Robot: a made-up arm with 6 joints. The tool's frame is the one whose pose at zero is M. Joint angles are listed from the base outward.
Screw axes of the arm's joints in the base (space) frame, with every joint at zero. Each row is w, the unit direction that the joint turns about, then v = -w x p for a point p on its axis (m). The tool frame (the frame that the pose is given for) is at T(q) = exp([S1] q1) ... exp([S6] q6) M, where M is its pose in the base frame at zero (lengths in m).
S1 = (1, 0, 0, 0.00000, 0.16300, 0.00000)
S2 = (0, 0, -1, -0.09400, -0.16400, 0.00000)
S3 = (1, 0, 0, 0.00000, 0.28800, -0.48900)
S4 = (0, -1, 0, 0.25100, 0.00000, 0.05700)
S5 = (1, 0, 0, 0.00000, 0.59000, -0.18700)
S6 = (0, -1, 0, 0.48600, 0.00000, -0.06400)
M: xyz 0.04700 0.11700 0.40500 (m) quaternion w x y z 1 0 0 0
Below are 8 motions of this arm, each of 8 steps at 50 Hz.
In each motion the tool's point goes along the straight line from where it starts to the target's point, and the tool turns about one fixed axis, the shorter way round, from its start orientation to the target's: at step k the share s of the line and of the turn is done. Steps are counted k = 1, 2, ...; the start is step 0. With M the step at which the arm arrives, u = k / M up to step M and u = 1 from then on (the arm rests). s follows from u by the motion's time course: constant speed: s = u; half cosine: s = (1 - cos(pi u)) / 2; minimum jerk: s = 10 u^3 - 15 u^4 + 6 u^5.
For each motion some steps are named. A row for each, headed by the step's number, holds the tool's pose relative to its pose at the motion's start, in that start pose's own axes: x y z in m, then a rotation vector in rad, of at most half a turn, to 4 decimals.
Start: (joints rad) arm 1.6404 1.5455 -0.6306 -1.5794 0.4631 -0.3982
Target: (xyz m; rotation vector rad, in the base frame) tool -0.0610 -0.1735 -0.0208 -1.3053 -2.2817 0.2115
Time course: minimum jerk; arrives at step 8
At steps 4, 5, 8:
4: 0.0063 0.0065 0.0039 -0.0193 -0.0277 0.0156
5: 0.0092 0.0094 0.0056 -0.0280 -0.0401 0.0227
8: 0.0127 0.0130 0.0078 -0.0387 -0.0554 0.0313

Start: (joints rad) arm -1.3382 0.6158 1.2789 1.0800 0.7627 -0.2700
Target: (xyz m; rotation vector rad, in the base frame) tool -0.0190 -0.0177 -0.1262 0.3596 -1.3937 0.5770
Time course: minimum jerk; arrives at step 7
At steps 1, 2, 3, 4, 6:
1: -0.0003 -0.0006 -0.0001 0.0005 -0.0010 0.0005
2: -0.0016 -0.0034 -0.0005 0.0030 -0.0063 0.0030
3: -0.0040 -0.0087 -0.0014 0.0076 -0.0160 0.0078
4: -0.0069 -0.0150 -0.0024 0.0130 -0.0275 0.0133
6: -0.0106 -0.0231 -0.0037 0.0201 -0.0425 0.0206

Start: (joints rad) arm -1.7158 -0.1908 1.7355 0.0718 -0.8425 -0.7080
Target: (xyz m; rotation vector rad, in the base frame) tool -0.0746 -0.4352 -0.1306 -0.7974 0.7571 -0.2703
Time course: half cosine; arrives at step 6
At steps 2, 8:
2: 0.0026 0.0000 -0.0052 0.0023 -0.0073 -0.0017
8: 0.0102 0.0002 -0.0207 0.0090 -0.0292 -0.0068

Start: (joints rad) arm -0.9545 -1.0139 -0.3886 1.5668 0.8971 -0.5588
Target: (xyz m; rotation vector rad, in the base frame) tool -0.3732 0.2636 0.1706 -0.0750 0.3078 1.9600
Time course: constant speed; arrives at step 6
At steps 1, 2, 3, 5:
1: -0.0008 -0.0005 -0.0025 0.0048 0.0029 -0.0040
2: -0.0015 -0.0010 -0.0050 0.0095 0.0059 -0.0080
3: -0.0023 -0.0014 -0.0075 0.0143 0.0088 -0.0120
5: -0.0038 -0.0024 -0.0125 0.0238 0.0147 -0.0199

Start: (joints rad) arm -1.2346 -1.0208 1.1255 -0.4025 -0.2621 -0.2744
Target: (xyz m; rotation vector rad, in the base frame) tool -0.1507 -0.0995 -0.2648 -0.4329 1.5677 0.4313
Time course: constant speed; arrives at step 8
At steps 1, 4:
1: 0.0005 -0.0019 -0.0036 0.0106 0.0006 -0.0014
4: 0.0022 -0.0075 -0.0144 0.0424 0.0024 -0.0056

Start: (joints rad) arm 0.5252 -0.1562 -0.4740 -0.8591 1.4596 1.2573
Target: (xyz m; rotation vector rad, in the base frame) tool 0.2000 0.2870 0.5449 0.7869 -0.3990 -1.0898
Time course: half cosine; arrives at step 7
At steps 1, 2, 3, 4, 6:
1: -0.0022 0.0005 0.0005 0.0012 -0.0034 0.0039
2: -0.0083 0.0019 0.0021 0.0046 -0.0128 0.0148
3: -0.0172 0.0039 0.0043 0.0095 -0.0264 0.0305
4: -0.0270 0.0062 0.0068 0.0150 -0.0415 0.0480
6: -0.0420 0.0096 0.0105 0.0233 -0.0646 0.0746

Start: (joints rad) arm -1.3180 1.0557 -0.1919 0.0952 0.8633 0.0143
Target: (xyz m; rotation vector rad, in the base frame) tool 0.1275 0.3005 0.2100 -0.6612 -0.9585 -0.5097
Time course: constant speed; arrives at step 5
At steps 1, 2, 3, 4, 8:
1: 0.0008 0.0009 0.0000 -0.0042 -0.0031 -0.0009
2: 0.0016 0.0018 0.0000 -0.0083 -0.0062 -0.0019
3: 0.0024 0.0027 -0.0001 -0.0125 -0.0093 -0.0028
4: 0.0032 0.0036 -0.0001 -0.0167 -0.0124 -0.0038
8: 0.0040 0.0045 -0.0001 -0.0209 -0.0155 -0.0047

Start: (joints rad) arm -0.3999 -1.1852 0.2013 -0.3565 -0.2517 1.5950
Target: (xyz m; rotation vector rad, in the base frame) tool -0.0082 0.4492 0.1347 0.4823 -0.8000 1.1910
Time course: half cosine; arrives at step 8
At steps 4, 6, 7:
4: -0.0083 0.0009 0.0055 -0.0007 -0.0028 -0.0486
6: -0.0142 0.0016 0.0093 -0.0011 -0.0048 -0.0829
7: -0.0160 0.0018 0.0105 -0.0013 -0.0054 -0.0934

